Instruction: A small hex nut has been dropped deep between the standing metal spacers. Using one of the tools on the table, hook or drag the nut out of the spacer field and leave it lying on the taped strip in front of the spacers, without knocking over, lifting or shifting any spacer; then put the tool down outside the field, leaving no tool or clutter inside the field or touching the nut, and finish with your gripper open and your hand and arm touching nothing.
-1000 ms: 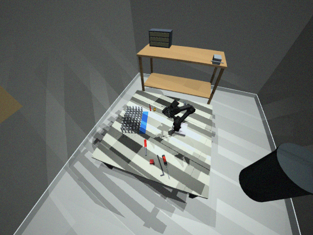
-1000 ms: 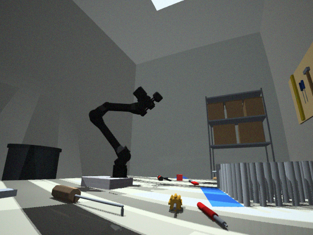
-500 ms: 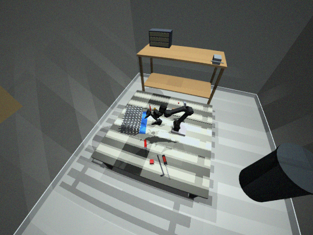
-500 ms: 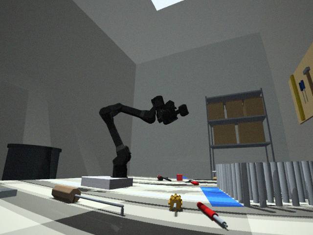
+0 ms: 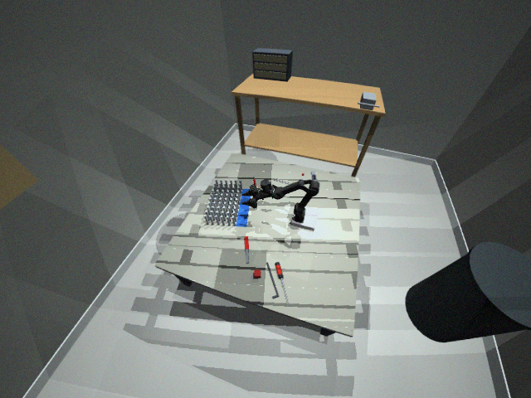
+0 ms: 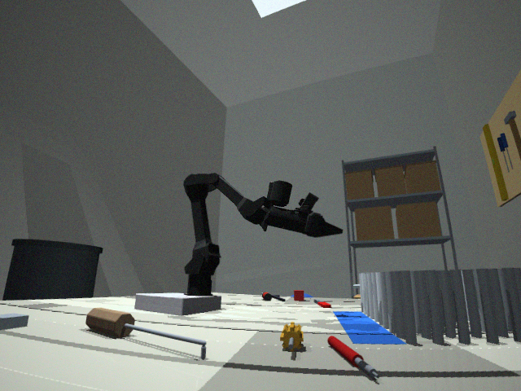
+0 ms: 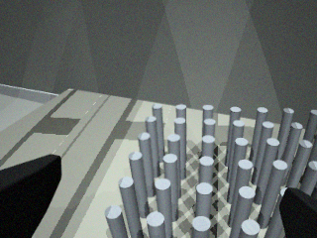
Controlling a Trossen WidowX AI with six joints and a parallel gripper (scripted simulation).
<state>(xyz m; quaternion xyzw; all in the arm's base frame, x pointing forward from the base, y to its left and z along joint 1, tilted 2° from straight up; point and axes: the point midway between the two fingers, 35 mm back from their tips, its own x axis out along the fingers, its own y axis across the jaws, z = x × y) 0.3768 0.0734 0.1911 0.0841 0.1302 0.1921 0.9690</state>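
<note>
Right now the wooden-handled hook is 210 mm behind my gripper tip, 460 mm to the right of it and 210 mm below it. Round my gripper tip: blue taped strip 50 mm ahead, 110 mm to the right, 230 mm below; hex nut 190 mm ahead, 30 mm to the right, 220 mm below; yellow gear 20 mm behind, 370 mm to the right, 210 mm below.
</note>
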